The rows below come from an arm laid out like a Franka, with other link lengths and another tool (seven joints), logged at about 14 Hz.
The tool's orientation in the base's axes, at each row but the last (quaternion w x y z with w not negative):
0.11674 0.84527 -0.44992 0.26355
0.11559 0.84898 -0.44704 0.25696
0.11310 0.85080 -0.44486 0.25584
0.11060 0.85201 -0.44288 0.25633
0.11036 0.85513 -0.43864 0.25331
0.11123 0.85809 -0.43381 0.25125
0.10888 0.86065 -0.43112 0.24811
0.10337 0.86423 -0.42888 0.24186
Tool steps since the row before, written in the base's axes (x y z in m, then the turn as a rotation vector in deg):
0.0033 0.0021 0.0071 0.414 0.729 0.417
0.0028 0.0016 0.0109 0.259 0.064 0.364
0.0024 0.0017 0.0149 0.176 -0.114 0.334
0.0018 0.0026 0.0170 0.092 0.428 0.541
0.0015 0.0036 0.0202 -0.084 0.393 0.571
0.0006 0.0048 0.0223 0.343 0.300 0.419
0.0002 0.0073 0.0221 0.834 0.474 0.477
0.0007 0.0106 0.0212 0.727 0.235 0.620
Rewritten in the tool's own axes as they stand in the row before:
0.0039 -0.0042 -0.0057 -0.091 -0.771 -0.523
0.0061 -0.0036 -0.0089 0.273 -0.261 -0.247
0.0079 -0.0035 -0.0125 0.342 -0.089 -0.175
0.0081 -0.0036 -0.0148 0.034 -0.345 -0.603
0.0089 -0.0040 -0.0181 -0.011 -0.184 -0.674
0.0088 -0.0040 -0.0207 0.185 -0.466 -0.364
0.0066 -0.0052 -0.0217 0.344 -0.963 -0.319
0.0038 -0.0076 -0.0221 0.526 -0.737 -0.385

